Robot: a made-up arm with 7 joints.
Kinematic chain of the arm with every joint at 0, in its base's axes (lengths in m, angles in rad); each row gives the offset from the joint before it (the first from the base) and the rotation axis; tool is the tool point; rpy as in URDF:
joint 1: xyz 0 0 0.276 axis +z
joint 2: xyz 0 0 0 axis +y
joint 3: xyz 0 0 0.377 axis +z
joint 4: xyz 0.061 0 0 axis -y
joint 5: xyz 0.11 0 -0.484 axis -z
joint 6: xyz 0 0 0 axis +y
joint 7: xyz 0.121 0 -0.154 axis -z
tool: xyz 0 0 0 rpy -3.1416 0 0
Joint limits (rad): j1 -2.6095..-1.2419 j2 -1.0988..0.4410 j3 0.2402..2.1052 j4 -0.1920..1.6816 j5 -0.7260..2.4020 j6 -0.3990..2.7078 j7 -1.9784..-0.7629
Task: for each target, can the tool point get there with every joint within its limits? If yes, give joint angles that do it. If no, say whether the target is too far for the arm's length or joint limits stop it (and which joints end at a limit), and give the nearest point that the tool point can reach.
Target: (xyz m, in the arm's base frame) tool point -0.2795 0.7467 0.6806
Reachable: no: joint limits stop it (at a limit: joint 1, joint 3, joint 4, joint 6) | nearest point 0.0759 0.7039 0.6018 | short by 0.367 m
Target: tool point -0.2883 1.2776 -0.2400
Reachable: no: too far | nearest point 0.1257 0.8366 0.1710 | short by 0.731 m
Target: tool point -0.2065 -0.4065 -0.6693
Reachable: no: joint limits stop it (at a limit: joint 2, joint 3) | nearest point -0.1557 -0.3065 -0.0856 | short by 0.594 m
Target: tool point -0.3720 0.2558 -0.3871
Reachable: no: joint limits stop it (at a limit: joint 1, joint 2, joint 3) | nearest point -0.1785 -0.0081 -0.0408 | short by 0.476 m
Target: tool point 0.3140 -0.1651 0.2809
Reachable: yes | joints -2.1461 0.2006 1.1230 0.4624 1.2473 2.4246 -1.7232
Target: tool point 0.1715 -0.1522 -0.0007
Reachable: yes | joints -1.7789 -0.3034 1.4589 0.0380 0.6714 0.6393 -1.8681
